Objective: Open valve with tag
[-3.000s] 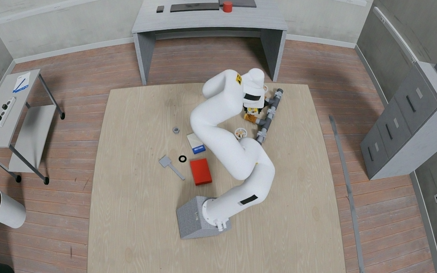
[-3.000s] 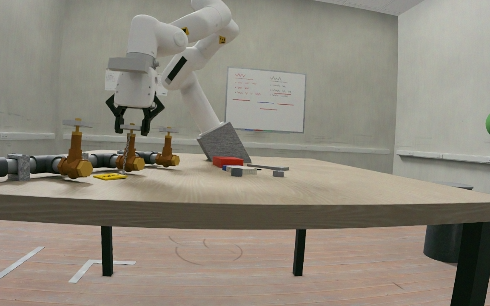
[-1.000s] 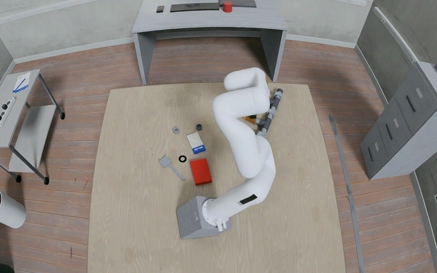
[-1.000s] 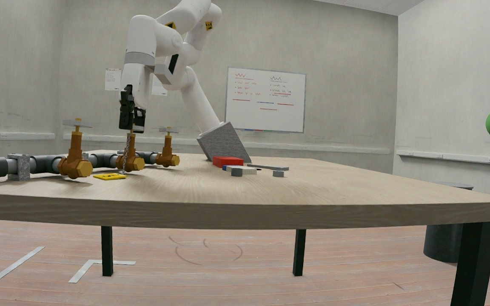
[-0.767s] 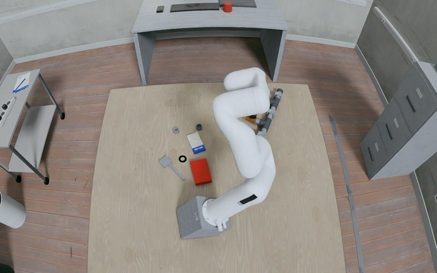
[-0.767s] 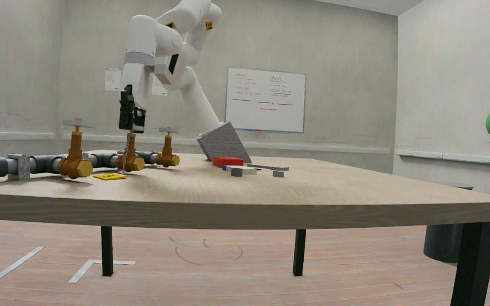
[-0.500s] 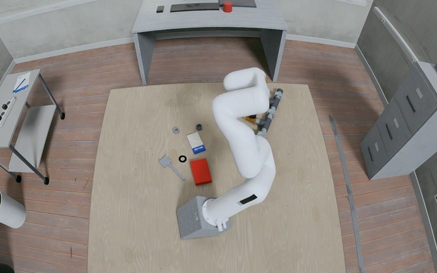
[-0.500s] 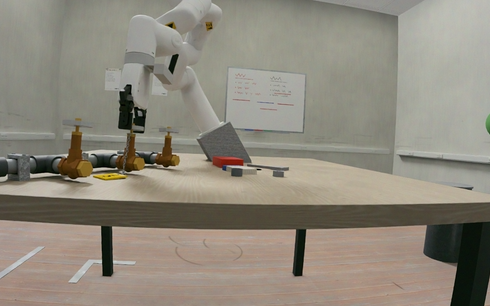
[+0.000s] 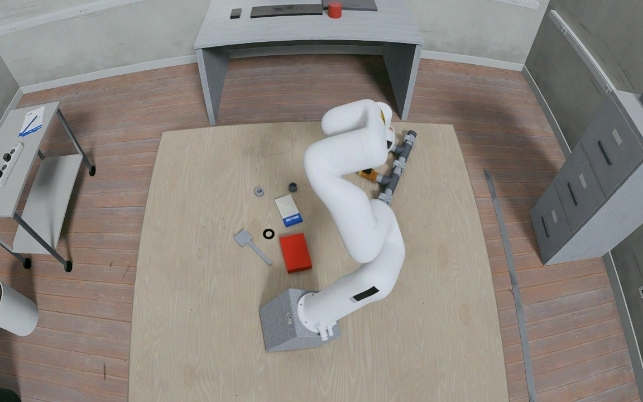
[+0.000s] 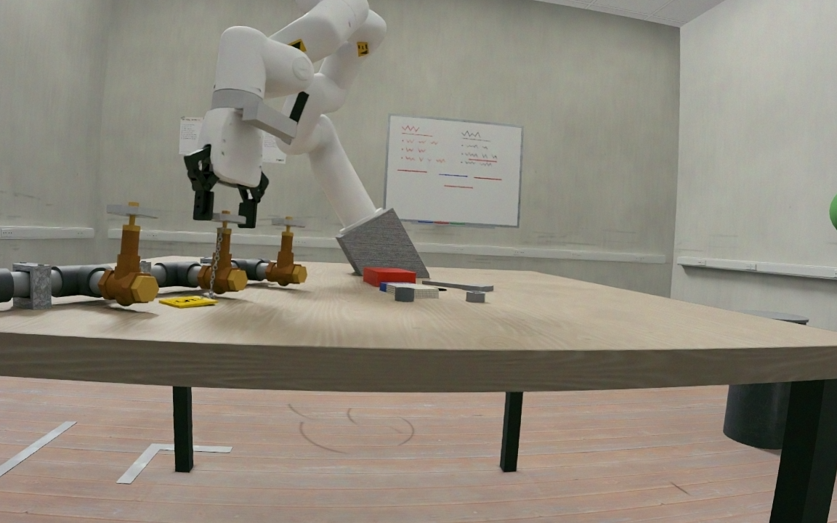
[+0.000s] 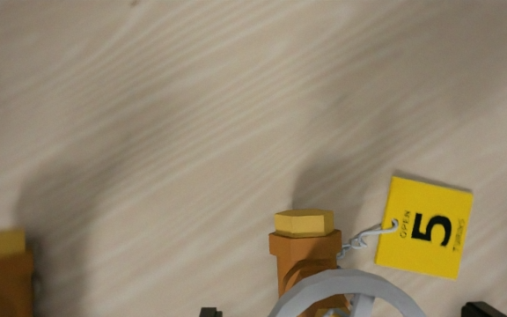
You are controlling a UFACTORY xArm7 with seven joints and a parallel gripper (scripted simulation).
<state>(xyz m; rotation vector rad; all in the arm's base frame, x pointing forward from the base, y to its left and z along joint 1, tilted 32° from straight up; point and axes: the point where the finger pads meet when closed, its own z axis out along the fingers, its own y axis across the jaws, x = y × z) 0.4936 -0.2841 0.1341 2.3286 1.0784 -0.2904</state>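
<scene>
Right now the yellow tag is 80 mm ahead of my hand, 30 mm to the right of it and 110 mm below it. Also, from my hand: blue-and-white box (70 mm behind, 310 mm to the left, 110 mm below); red block (240 mm behind, 320 mm to the left, 100 mm below); grey nut (30 mm ahead, 400 mm to the left, 110 mm below).
</scene>
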